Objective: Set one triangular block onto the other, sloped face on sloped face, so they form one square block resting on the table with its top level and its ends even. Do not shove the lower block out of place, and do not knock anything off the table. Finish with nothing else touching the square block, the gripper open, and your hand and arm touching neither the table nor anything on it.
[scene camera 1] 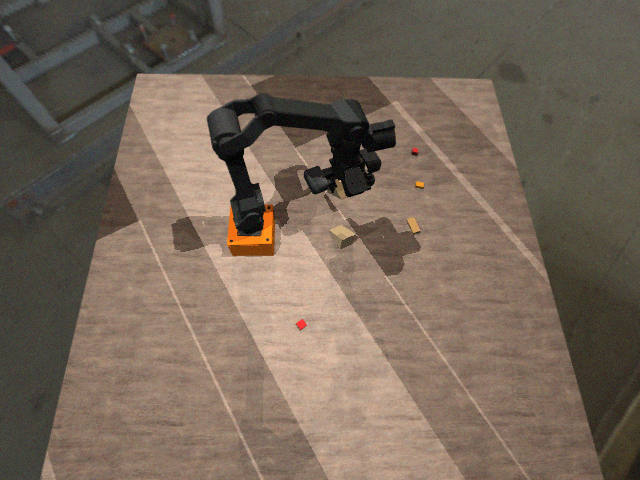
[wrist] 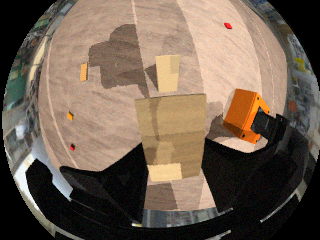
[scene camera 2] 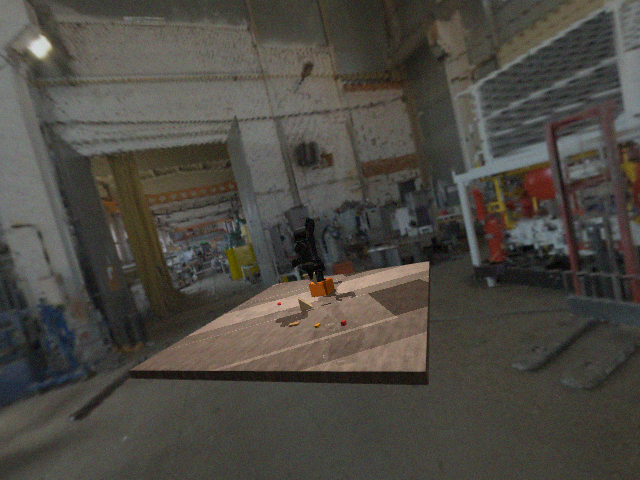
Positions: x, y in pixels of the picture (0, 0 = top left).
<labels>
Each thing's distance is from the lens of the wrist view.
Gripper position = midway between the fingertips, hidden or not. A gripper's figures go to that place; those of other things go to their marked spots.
gripper [wrist: 171, 141]: 0.10 m
tan triangular block [wrist: 172, 128]: 0.06 m
tan triangular block [wrist: 167, 67]: 0.20 m
</labels>
